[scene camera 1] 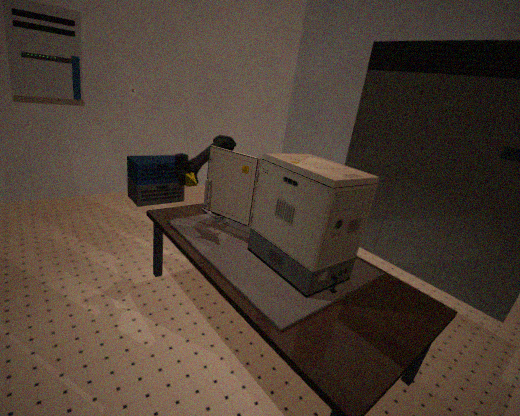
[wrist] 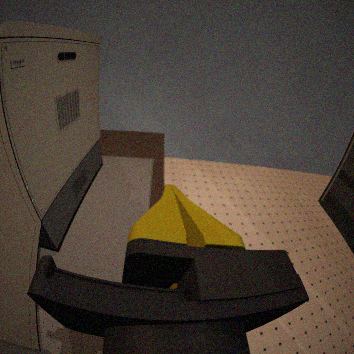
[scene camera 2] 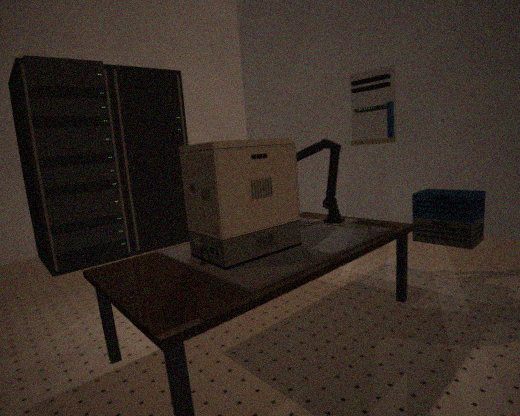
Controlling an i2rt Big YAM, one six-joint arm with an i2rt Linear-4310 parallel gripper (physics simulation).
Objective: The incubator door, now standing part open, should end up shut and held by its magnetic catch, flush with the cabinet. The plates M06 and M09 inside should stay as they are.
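Seen in the pictures: gripper, between the fingertips: [scene camera 1: 196, 184] [wrist: 167, 190]; arm's base, origin of its link: [scene camera 2: 334, 221].
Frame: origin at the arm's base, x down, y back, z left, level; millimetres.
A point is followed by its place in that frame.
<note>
The incubator [scene camera 1: 295, 215] @(y -790, x -339, z -284 mm) [scene camera 2: 257, 210] @(y -815, x -231, z 41 mm) [wrist: 45, 120] @(y -606, x -331, z -245 mm) is a pale cabinet on a dark base. Its door [scene camera 1: 232, 187] @(y -345, x -327, z -253 mm) stands open, swung well away from the cabinet front; it has a yellow sticker near the top and a handle along its free edge. In the wrist view part of a pale panel, seemingly the door [wrist: 17, 270] @(y -321, x -207, z -257 mm), shows at the left edge. My gripper [scene camera 1: 191, 179] @(y -319, x -364, z -475 mm) [wrist: 167, 190] @(y -319, x -364, z -475 mm) is shut and empty, its yellow fingertips left of the door's free edge in scene camera 1. The cabinet hides door and gripper in scene camera 2. Plates M06 and M09 are hidden.
The incubator stands on a grey mat [scene camera 1: 280, 312] @(y -936, x -3, z -484 mm) on a brown table [scene camera 1: 395, 320] @(y -1292, x 12, z -103 mm) [scene camera 2: 150, 300] @(y -1358, x 12, z -46 mm). A blue and grey crate stack [scene camera 1: 156, 180] [scene camera 2: 448, 218] stands beyond the table's end. Dark server racks [scene camera 2: 65, 165] stand behind the table. The arm [scene camera 2: 332, 180] @(y -18, x -276, z 7 mm) rises from the table's far end.
</note>
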